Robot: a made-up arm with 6 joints. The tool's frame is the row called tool.
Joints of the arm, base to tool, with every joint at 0 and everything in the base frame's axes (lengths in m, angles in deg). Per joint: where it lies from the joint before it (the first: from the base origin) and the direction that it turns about. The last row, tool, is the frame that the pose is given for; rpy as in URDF.
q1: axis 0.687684 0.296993 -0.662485 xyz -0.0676 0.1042 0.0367
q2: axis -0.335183 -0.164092 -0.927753 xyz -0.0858 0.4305 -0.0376
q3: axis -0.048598 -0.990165 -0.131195 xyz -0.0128 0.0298 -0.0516
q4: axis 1 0 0 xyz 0.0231 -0.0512 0.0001
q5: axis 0 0 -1 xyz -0.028 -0.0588 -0.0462
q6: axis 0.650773 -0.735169 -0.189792 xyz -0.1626 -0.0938 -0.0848
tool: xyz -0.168 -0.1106 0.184 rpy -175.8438 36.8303 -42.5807
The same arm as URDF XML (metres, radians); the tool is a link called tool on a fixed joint. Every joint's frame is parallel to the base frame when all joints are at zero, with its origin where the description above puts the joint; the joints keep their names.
<robot name="arm">
  <joint name="q1" type="continuous">
    <parent link="base_link"/>
    <child link="link1"/>
    <origin xyz="-0.0676 0.1042 0.0367" rpy="0.0000 0.0000 0.0000"/>
    <axis xyz="0.687684 0.296993 -0.662485"/>
  </joint>
  <joint name="q2" type="continuous">
    <parent link="link1"/>
    <child link="link2"/>
    <origin xyz="-0.0858 0.4305 -0.0376" rpy="0.0000 0.0000 0.0000"/>
    <axis xyz="-0.335183 -0.164092 -0.927753"/>
  </joint>
  <joint name="q3" type="continuous">
    <parent link="link2"/>
    <child link="link3"/>
    <origin xyz="-0.0128 0.0298 -0.0516" rpy="0.0000 0.0000 0.0000"/>
    <axis xyz="-0.048598 -0.990165 -0.131195"/>
  </joint>
  <joint name="q4" type="continuous">
    <parent link="link3"/>
    <child link="link4"/>
    <origin xyz="0.0231 -0.0512 0.0001" rpy="0.0000 0.0000 0.0000"/>
    <axis xyz="1 0 0"/>
  </joint>
  <joint name="q5" type="continuous">
    <parent link="link4"/>
    <child link="link5"/>
    <origin xyz="-0.0280 -0.0588 -0.0462" rpy="0.0000 0.0000 0.0000"/>
    <axis xyz="0 0 -1"/>
  </joint>
  <joint name="q6" type="continuous">
    <parent link="link5"/>
    <child link="link6"/>
    <origin xyz="-0.1626 -0.0938 -0.0848" rpy="0.0000 0.0000 0.0000"/>
    <axis xyz="0.650773 -0.735169 -0.189792"/>
  </joint>
  <joint name="tool_joint" type="fixed">
    <parent link="link6"/>
    <child link="tool"/>
    <origin xyz="-0.1680 -0.1106 0.1840" rpy="-3.0691 0.6428 -0.7432"/>
  </joint>
  <link name="base_link"/>
  <link name="link1"/>
  <link name="link2"/>
  <link name="link3"/>
  <link name="link4"/>
  <link name="link5"/>
  <link name="link6"/>
  <link name="tool"/>
</robot>

